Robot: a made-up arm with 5 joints. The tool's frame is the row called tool.
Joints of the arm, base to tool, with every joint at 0 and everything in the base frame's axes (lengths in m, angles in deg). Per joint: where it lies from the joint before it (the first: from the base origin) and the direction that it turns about. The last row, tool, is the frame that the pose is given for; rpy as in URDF.
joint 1: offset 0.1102 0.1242 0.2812 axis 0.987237 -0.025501 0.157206
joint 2: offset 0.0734 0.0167 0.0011 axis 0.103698 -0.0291 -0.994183
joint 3: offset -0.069 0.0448 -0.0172 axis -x
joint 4: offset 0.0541 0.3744 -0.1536 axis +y
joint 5: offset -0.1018 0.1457 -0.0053 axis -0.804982 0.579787 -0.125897
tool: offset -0.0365 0.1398 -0.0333 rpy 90 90 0
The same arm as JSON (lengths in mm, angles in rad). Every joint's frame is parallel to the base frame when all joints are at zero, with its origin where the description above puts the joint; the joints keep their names.
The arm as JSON. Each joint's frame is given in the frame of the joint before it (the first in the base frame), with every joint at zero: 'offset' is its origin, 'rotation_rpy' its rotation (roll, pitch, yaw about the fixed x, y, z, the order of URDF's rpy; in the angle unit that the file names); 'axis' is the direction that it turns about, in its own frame. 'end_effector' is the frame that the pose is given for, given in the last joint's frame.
{"length_unit": "mm", "angle_unit": "rad", "chain": [{"id": "joint 1", "offset": [110.2, 124.2, 281.2], "rotation_rpy": [0.0, 0.0, 0.0], "axis": [0.987237, -0.025501, 0.157206]}, {"id": "joint 2", "offset": [73.4, 16.7, 1.1], "rotation_rpy": [0.0, 0.0, 0.0], "axis": [0.103698, -0.0291, -0.994183]}, {"id": "joint 3", "offset": [-69.0, 44.8, -17.2], "rotation_rpy": [0.0, 0.0, 0.0], "axis": [-1.0, 0.0, 0.0]}, {"id": "joint 4", "offset": [54.1, 374.4, -153.6], "rotation_rpy": [0.0, 0.0, 0.0], "axis": [0.0, 1.0, 0.0]}, {"id": "joint 5", "offset": [-101.8, 145.7, -5.3], "rotation_rpy": [0.0, 0.0, 0.0], "axis": [-0.804982, 0.579787, -0.125897]}], "end_effector": {"offset": [-36.5, 139.8, -33.3], "rotation_rpy": [1.5708, 1.5708, 0.0]}}
